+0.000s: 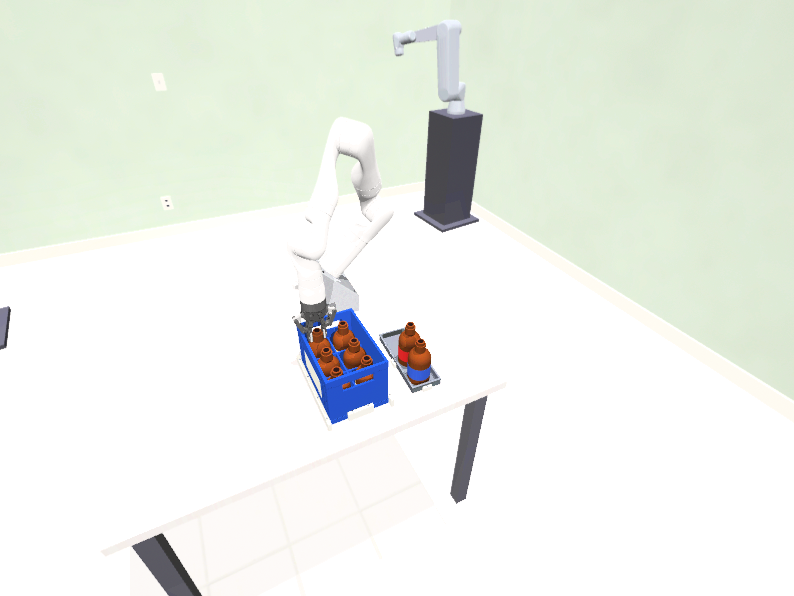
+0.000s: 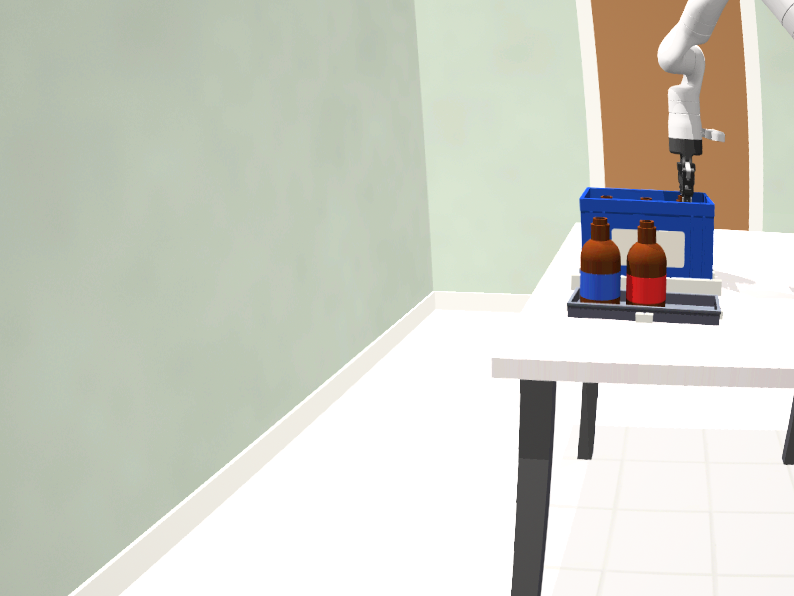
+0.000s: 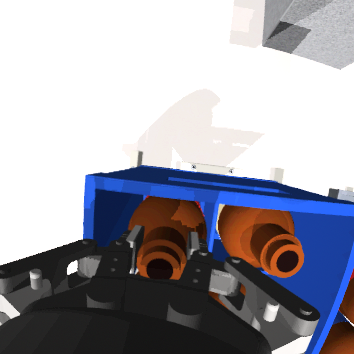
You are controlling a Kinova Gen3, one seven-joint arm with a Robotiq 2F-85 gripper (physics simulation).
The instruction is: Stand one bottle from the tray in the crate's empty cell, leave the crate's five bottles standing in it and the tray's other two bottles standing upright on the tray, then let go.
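Places are measured from the arm's base along level axes (x left, y back, z up), in centimetres.
Pixels of known places: gripper, fingertip midpoint: (image 1: 317,338) (image 3: 164,239); arm's base, origin of the base link: (image 1: 329,270).
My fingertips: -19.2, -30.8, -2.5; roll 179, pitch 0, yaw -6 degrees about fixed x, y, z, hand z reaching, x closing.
Observation:
Ahead of a thing's pixels: the offset from my fingertips to its middle, as dx, dy, dz. "spot": to the spot under its first point.
My gripper (image 1: 316,334) (image 2: 686,197) (image 3: 164,239) is shut on the neck of a brown bottle {-0.1, -0.5, -3.9} (image 1: 318,348) (image 3: 167,215) with a trace of red label. This bottle is upright, deep in a corner cell of the blue crate {+3.4, -9.2, -4.7} (image 1: 359,399) (image 2: 700,246) (image 3: 115,186), its mouth about level with its neighbours'. Its base is hidden, so contact with the crate floor cannot be told. The crate's other bottles {+8.7, -0.6, -4.9} (image 1: 343,340) (image 3: 240,227) stand in their cells. A blue-labelled bottle {+24.8, -20.4, -5.2} (image 1: 419,362) (image 2: 600,257) and a red-labelled bottle {+26.8, -12.1, -5.2} (image 1: 404,352) (image 2: 646,257) stand upright on the grey tray {spot: +26.5, -1.8, -12.9} (image 1: 391,342) (image 2: 695,314).
The crate walls rise close around the fingers, and a neighbouring bottle stands across the divider. The tray lies beside the crate near the white table's edge (image 1: 288,476) (image 2: 641,372). Another arm (image 1: 448,60) stands on a dark pedestal (image 1: 452,166) in the background.

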